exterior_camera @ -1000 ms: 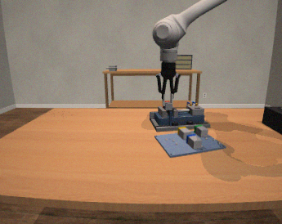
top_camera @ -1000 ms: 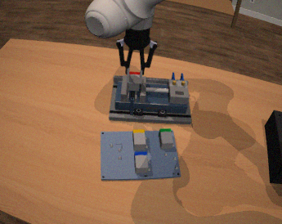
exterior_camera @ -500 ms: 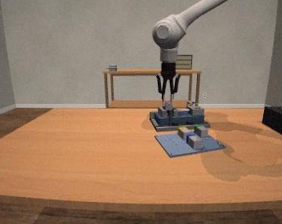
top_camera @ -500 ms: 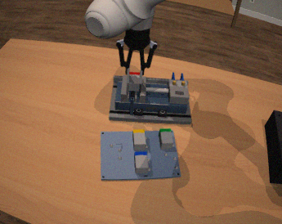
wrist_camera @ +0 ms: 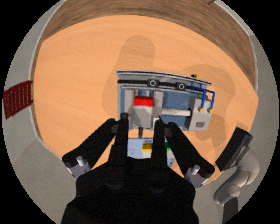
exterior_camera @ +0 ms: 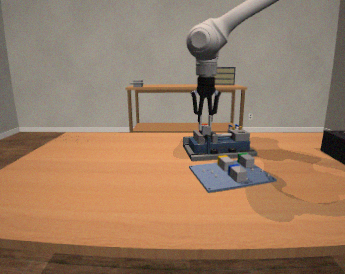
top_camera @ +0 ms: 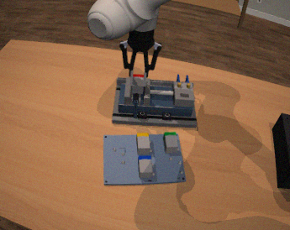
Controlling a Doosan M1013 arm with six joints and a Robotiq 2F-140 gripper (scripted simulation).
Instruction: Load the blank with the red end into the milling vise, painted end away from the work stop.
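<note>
My hand is 3 cm short of the fixed jaw and 6 cm above it. Also, from my hand: yellow-ended blank 2 cm behind, 19 cm to the left, 11 cm below; then milling vise 7 cm behind, 1 cm to the left, 10 cm below; then hose block 16 cm behind, 1 cm to the left, 6 cm below.
</note>
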